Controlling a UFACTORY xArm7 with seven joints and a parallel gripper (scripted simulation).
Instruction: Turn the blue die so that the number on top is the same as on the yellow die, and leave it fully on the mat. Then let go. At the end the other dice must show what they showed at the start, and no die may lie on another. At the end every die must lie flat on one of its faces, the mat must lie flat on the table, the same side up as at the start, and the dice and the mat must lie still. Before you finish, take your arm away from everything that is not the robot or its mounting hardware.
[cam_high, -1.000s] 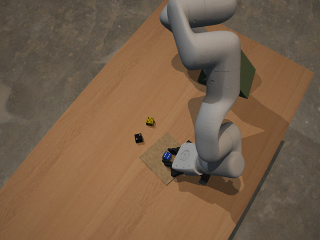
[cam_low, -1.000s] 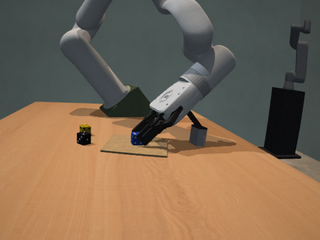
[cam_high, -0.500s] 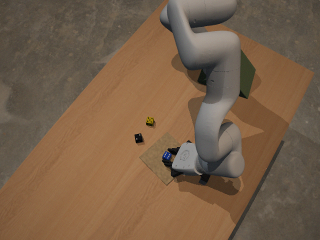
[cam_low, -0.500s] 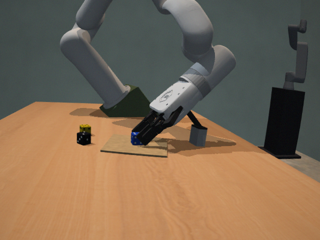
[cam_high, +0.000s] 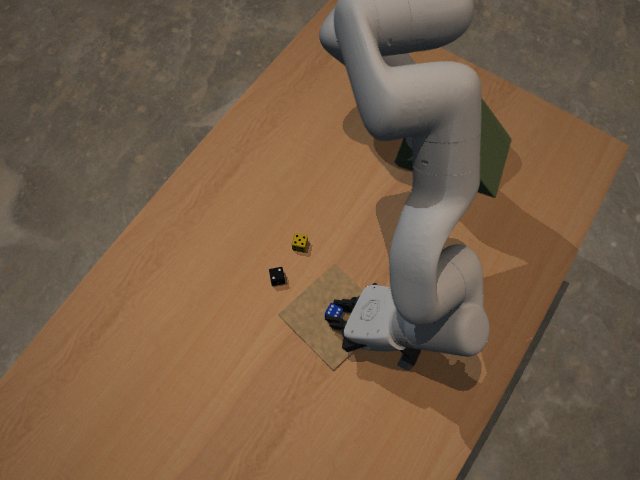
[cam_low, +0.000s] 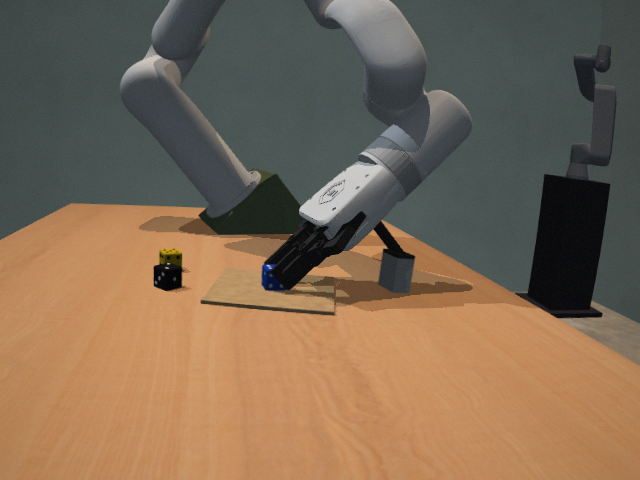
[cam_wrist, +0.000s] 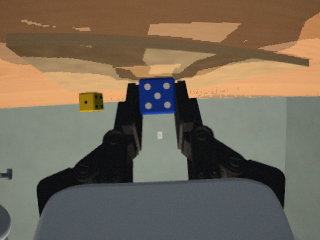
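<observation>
Now: the tan mat 30 mm below my hand and 20 mm to the right of it. Also, from my hand: black die (140 mm to the right, 20 mm below, 10 mm ahead); then yellow die (150 mm to the right, 70 mm behind, 20 mm below); then blue die (20 mm to the right, 10 mm below).
</observation>
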